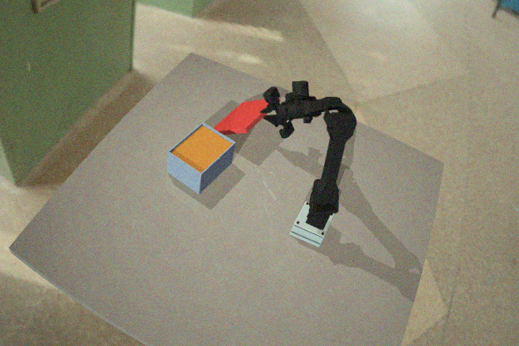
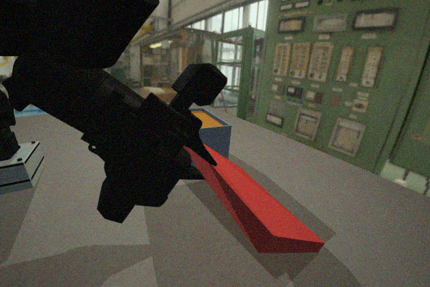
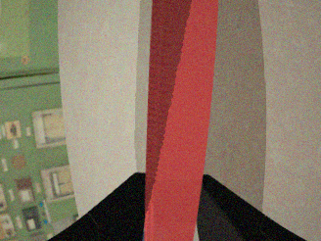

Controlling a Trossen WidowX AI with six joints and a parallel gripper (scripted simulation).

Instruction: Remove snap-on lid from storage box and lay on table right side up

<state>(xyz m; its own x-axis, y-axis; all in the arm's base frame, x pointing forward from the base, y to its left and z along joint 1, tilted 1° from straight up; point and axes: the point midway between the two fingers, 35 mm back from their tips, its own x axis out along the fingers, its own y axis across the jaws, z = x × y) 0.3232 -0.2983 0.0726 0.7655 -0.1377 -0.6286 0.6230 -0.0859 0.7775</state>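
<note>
Now: gripper tip 7 cm short of the red lid, 1 cm to the left of it and 5 cm above it. Round my gripper tip: blue storage box: 11 cm ahead, 26 cm to the left, 6 cm below.
</note>
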